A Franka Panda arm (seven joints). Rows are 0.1 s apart.
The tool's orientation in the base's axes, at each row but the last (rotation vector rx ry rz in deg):
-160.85, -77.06, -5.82
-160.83, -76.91, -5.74
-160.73, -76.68, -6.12
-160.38, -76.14, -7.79
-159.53, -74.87, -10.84
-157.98, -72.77, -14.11
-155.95, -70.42, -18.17
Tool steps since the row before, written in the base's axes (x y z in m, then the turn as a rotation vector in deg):
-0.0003, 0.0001, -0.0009, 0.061, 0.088, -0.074
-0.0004, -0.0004, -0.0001, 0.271, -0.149, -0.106
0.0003, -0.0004, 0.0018, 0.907, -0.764, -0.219
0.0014, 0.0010, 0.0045, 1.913, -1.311, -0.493
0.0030, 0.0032, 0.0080, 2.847, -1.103, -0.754
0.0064, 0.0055, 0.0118, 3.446, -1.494, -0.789
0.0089, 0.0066, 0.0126, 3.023, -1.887, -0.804
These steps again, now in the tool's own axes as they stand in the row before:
-0.0002, -0.0003, 0.0009, 0.101, -0.008, 0.081
-0.0006, -0.0001, 0.0001, 0.047, 0.304, 0.110
0.0000, 0.0005, -0.0018, -0.040, 1.185, 0.218
0.0021, 0.0005, -0.0043, 0.145, 2.310, 0.513
0.0054, 0.0002, -0.0073, 0.859, 2.897, 0.873
0.0104, 0.0011, -0.0101, 0.945, 3.607, 0.911
0.0136, 0.0019, -0.0096, 0.384, 3.547, 0.786

